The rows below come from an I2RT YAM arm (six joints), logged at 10 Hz.
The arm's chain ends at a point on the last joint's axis. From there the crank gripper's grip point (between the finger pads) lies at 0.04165 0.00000 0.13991 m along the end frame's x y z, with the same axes.
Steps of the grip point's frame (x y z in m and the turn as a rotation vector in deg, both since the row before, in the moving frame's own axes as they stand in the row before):
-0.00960, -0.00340, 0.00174, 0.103, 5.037, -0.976
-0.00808, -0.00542, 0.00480, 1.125, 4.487, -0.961
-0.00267, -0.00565, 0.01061, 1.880, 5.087, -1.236
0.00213, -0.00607, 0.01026, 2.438, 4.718, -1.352
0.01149, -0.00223, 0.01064, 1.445, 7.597, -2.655
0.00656, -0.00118, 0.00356, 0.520, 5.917, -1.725
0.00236, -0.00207, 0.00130, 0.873, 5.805, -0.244
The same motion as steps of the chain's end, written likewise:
-0.02171, -0.00234, 0.00594, 0.103, 5.037, -0.976
-0.01887, -0.00192, 0.00852, 1.125, 4.487, -0.961
-0.01485, -0.00010, 0.01494, 1.880, 5.087, -1.236
-0.00915, 0.00092, 0.01431, 2.438, 4.718, -1.352
-0.00651, 0.00357, 0.01744, 1.445, 7.597, -2.655
-0.00760, 0.00154, 0.00861, 0.520, 5.917, -1.725
-0.01157, 0.00023, 0.00625, 0.873, 5.805, -0.244

